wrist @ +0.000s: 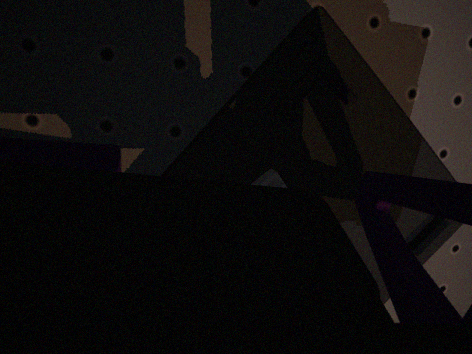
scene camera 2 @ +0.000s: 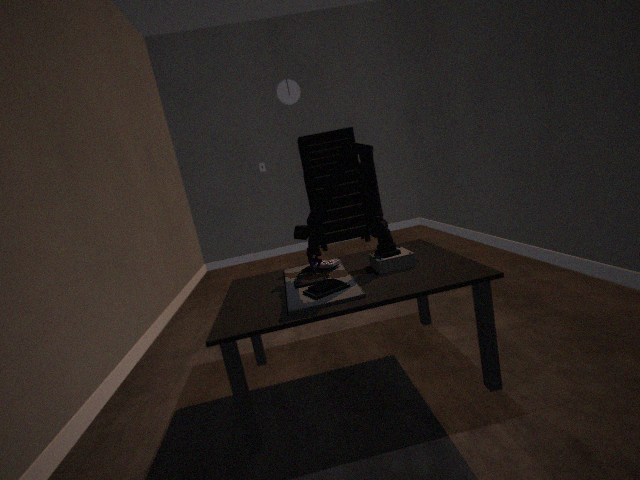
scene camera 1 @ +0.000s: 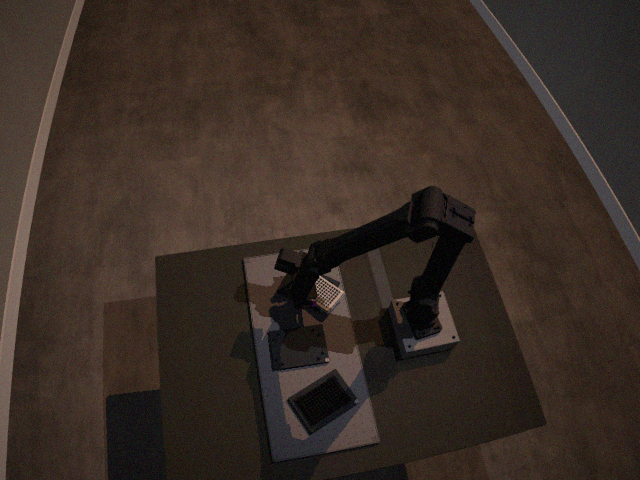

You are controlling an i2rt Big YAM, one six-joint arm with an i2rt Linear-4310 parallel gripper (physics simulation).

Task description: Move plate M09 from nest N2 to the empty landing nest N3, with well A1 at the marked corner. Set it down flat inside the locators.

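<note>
A pale plate with a grid of wells point(scene camera 1: 329, 294) point(scene camera 2: 327, 264) sits on a dark nest at the far end of the light board, partly hidden by the arm. A dark nest point(scene camera 1: 305, 356) with no plate on it lies mid-board, a small white mark at one corner. A dark plate point(scene camera 1: 323, 401) point(scene camera 2: 326, 287) sits in the nearer nest. Labels are unreadable, so I cannot tell which plate is M09. My gripper point(scene camera 1: 311, 304) point(scene camera 2: 314, 265) point(wrist: 245, 175) is open and empty, low beside the pale plate. In the wrist view its dark body hides much; a shadowed, dark flat corner shows behind the fingers.
The light perforated board point(scene camera 1: 348, 423) point(scene camera 2: 299, 305) lies on the dark table point(scene camera 1: 206, 361) point(scene camera 2: 439, 276). The arm's pale base block point(scene camera 1: 449, 333) point(scene camera 2: 392, 264) stands to the right of the board. The arm reaches over the board's far end and casts shadows across it.
</note>
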